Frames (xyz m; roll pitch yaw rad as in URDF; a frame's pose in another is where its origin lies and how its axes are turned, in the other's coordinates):
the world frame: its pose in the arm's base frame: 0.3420 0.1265 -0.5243 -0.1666 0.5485 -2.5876
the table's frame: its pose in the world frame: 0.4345 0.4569 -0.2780 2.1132 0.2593 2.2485
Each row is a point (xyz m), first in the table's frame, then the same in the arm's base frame.
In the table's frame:
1: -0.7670 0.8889 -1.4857
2: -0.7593 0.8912 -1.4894
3: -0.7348 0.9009 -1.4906
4: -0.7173 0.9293 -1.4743
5: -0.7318 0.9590 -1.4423
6: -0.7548 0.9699 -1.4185
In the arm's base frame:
1: -0.3538 -0.1986 0.6860
2: -0.3463 -0.2005 0.6903
3: -0.3241 -0.2136 0.6959
4: -0.3142 -0.2494 0.6955
5: -0.3376 -0.2867 0.6822
6: -0.3647 -0.3023 0.6669

